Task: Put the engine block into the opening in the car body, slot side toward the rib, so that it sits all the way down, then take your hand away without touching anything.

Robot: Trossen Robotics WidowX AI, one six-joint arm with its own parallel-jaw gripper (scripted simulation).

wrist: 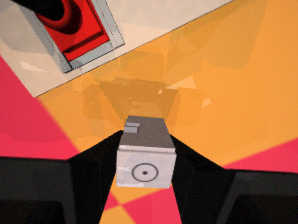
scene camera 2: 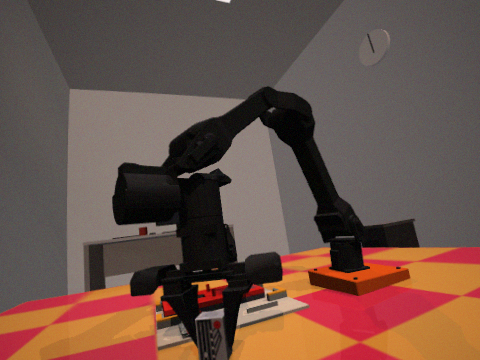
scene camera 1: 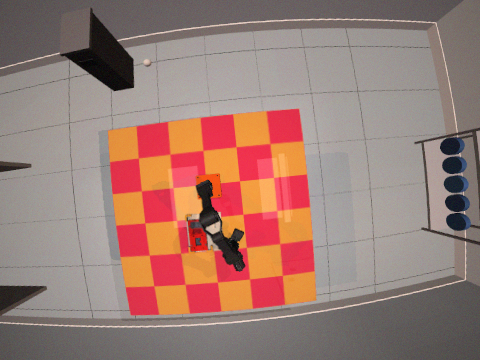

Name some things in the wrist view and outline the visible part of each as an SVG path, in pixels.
The gripper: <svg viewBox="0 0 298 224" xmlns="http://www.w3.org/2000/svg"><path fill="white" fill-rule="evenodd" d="M170 134L177 154L171 183L182 224L298 224L298 172L225 169ZM124 130L117 131L96 145L68 159L0 156L0 224L99 224L116 174L117 149Z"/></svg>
An engine block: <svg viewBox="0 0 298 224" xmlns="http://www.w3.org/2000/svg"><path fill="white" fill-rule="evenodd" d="M128 115L117 149L116 186L170 188L177 154L164 119Z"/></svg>
